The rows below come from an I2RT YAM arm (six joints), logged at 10 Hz.
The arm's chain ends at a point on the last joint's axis. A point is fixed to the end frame.
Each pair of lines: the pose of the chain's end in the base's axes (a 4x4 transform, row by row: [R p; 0 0 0 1], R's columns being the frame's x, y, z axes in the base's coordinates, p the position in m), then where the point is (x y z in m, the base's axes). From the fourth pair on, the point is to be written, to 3 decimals.
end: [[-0.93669, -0.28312, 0.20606, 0.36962], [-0.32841, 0.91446, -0.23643, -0.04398], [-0.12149, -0.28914, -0.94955, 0.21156], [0, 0, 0, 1]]
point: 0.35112 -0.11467 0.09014
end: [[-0.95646, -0.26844, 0.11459, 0.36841], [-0.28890, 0.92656, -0.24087, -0.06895], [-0.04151, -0.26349, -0.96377, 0.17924], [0, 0, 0, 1]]
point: 0.33673 -0.13832 0.05979
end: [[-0.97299, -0.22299, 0.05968, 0.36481], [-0.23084, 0.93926, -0.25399, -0.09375], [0.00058, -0.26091, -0.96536, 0.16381], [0, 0, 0, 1]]
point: 0.32407 -0.16190 0.04642
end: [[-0.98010, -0.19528, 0.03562, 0.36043], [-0.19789, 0.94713, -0.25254, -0.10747], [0.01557, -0.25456, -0.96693, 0.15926], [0, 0, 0, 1]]
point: 0.316 -0.174 0.042
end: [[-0.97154, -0.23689, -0.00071, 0.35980], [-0.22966, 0.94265, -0.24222, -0.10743], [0.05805, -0.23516, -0.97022, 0.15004], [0, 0, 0, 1]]
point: 0.312 -0.174 0.035
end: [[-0.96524, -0.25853, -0.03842, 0.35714], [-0.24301, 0.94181, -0.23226, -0.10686], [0.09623, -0.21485, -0.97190, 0.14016], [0, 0, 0, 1]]
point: 0.305 -0.173 0.026
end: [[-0.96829, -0.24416, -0.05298, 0.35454], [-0.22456, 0.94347, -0.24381, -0.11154], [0.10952, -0.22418, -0.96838, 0.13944], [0, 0, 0, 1]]
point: 0.300 -0.178 0.027
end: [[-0.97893, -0.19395, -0.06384, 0.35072], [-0.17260, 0.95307, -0.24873, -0.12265], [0.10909, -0.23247, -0.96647, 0.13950], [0, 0, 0, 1]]
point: 0.293 -0.187 0.027
